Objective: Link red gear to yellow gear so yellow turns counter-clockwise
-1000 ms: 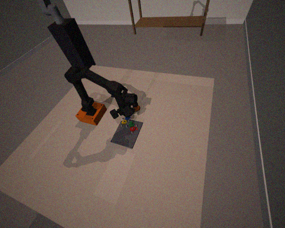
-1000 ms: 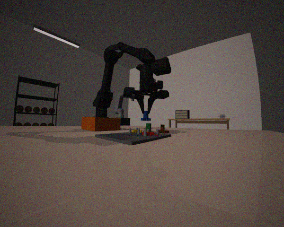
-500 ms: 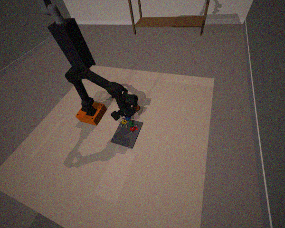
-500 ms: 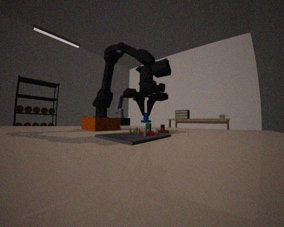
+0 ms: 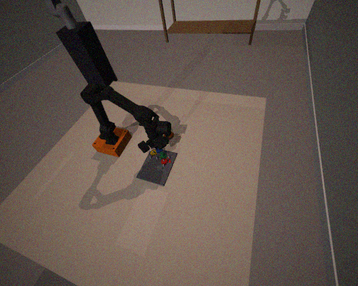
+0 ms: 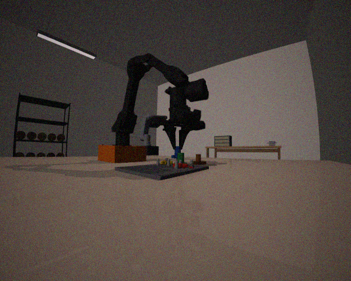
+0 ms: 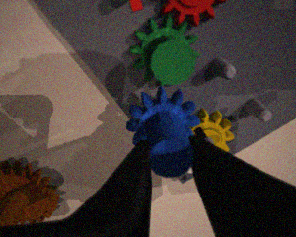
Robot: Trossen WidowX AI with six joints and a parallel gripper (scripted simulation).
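The green gear lies 30 mm ahead of my gripper tip, 30 mm to the right of it and 30 mm below it. From my gripper tip the other things lie so: yellow gear (40 mm behind, 10 mm to the right, 40 mm below); then red gear (50 mm ahead, 60 mm to the right, 40 mm below); then blue gear (10 mm below).
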